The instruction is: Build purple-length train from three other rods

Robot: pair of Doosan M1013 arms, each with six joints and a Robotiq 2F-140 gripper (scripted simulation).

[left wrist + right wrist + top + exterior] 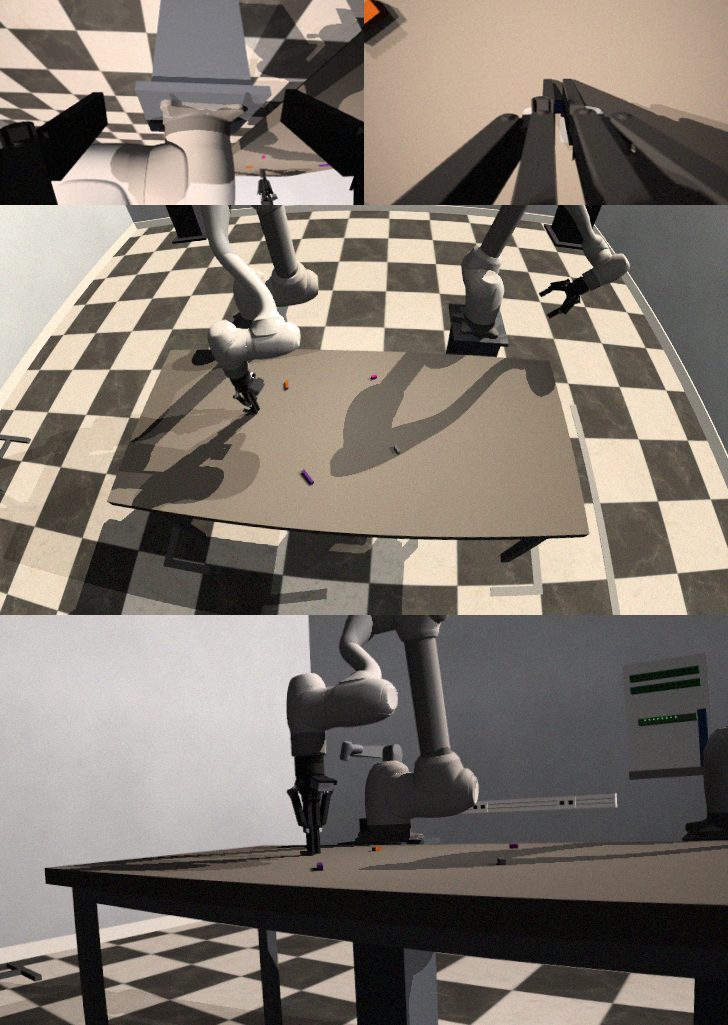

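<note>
Now: right hand 180 mm past the magenta rod, 460 mm to the right of it and 30 mm above it. The rest, counted from my right hand: blue rod 10 mm to the right, 30 mm below; purple rod 270 mm ahead, 250 mm to the left, 30 mm below; orange rod 130 mm behind, 110 mm to the left, 30 mm below.
</note>
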